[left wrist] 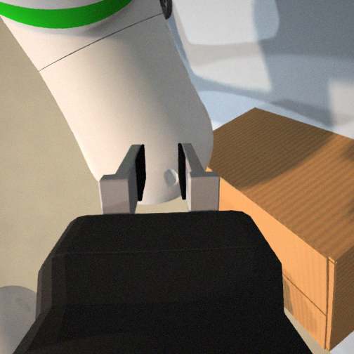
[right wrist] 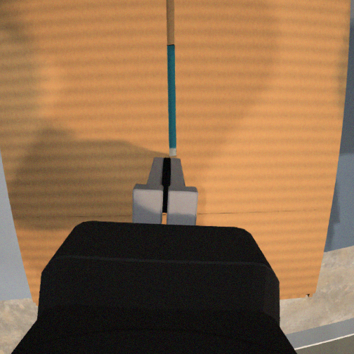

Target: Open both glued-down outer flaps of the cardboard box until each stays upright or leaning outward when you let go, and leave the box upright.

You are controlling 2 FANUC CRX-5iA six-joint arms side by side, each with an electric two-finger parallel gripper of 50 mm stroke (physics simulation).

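Observation:
The cardboard box [left wrist: 280, 160] [right wrist: 260, 125] stands at the right of the left wrist view, its top flat and its side showing a crease low down. In the right wrist view its corrugated surface fills most of the picture. A narrow straight gap runs down the middle of it, with a teal strip [right wrist: 171, 95] along it that ends in a small white tip. My right gripper [right wrist: 166, 174] is shut and empty, its fingertips just below that tip; whether they touch the cardboard I cannot tell. My left gripper [left wrist: 161, 161] is open and empty, left of the box and apart from it.
A white arm link [left wrist: 125, 100] with a green band [left wrist: 70, 17] reaches down behind my left fingers, close to the box's left corner. A rounded pale part [left wrist: 17, 312] shows at the lower left. A grey edge with a pale line [right wrist: 325, 342] crosses the lower right of the right wrist view.

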